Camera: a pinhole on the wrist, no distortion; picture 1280 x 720 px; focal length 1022.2 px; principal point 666.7 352.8 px. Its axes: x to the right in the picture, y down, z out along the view. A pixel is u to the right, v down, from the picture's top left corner.
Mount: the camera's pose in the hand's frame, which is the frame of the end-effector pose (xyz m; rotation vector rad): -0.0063 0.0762 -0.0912 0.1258 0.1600 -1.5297
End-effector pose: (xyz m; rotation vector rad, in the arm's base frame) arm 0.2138 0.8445 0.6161 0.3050 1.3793 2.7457
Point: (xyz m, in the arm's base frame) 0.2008 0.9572 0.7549
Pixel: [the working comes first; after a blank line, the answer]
In the camera's frame: -0.0123 0.0493 0.2613

618 546
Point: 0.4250 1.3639 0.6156
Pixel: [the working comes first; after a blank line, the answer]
In the camera's frame: 0.2697 -0.1543 0.5991

1127 90
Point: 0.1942 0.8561 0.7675
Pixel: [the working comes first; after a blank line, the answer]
In the camera's frame: -0.0683 0.0480 0.1759

270 632
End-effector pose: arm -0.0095 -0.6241 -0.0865 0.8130 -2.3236 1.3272
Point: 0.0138 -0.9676 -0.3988
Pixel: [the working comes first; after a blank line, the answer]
In the camera's frame: -0.0827 -0.0880 0.5373

509 185
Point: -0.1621 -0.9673 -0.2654
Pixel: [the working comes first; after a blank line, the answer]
In the camera's frame: -0.0852 0.1237 0.4745

483 619
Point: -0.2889 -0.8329 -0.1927
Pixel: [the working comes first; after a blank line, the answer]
In the camera's frame: -0.1378 0.2266 0.3131

outside the picture
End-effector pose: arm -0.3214 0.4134 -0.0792 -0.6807 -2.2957 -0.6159
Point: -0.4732 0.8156 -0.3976
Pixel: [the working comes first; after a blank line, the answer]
In the camera's frame: -0.1672 -0.0053 0.5886

376 344
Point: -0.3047 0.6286 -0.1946
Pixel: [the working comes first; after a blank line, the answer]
In the camera's frame: -0.1201 -0.0229 0.2692

210 266
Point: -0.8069 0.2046 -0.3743
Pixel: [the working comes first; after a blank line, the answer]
In the camera's frame: 0.5221 0.0223 0.4923

outside the picture
